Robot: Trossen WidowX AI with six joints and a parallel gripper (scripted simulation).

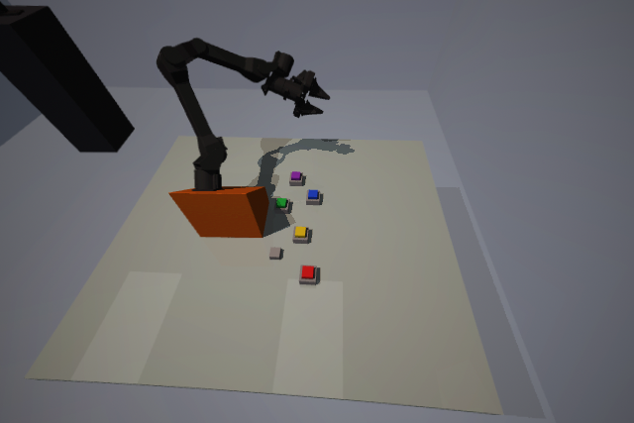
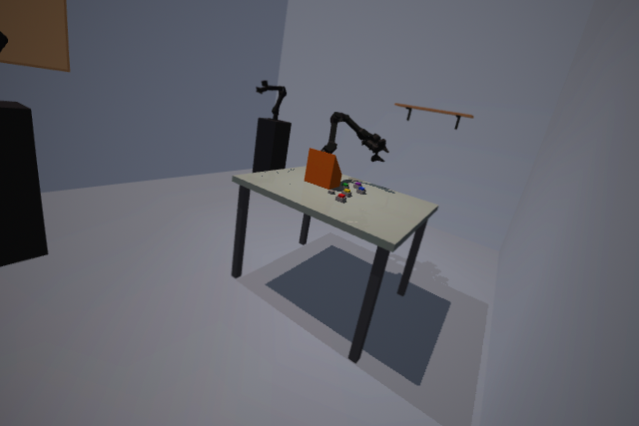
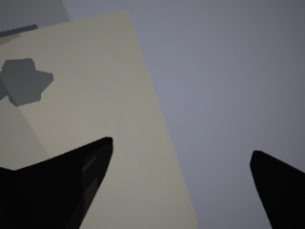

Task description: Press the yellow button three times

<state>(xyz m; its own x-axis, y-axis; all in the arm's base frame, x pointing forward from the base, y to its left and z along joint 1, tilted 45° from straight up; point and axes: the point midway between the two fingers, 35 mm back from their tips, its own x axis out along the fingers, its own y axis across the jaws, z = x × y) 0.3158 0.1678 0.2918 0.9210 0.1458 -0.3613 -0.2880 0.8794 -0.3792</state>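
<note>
My gripper tip is 380 mm to the left of the yellow button, 220 mm above it and 80 mm past it. Round my gripper tip: purple button (220 mm below, 130 mm to the right, 110 mm behind); green button (260 mm to the right, 220 mm below, 150 mm behind); blue button (220 mm to the right, 220 mm below, 50 mm behind).
</note>
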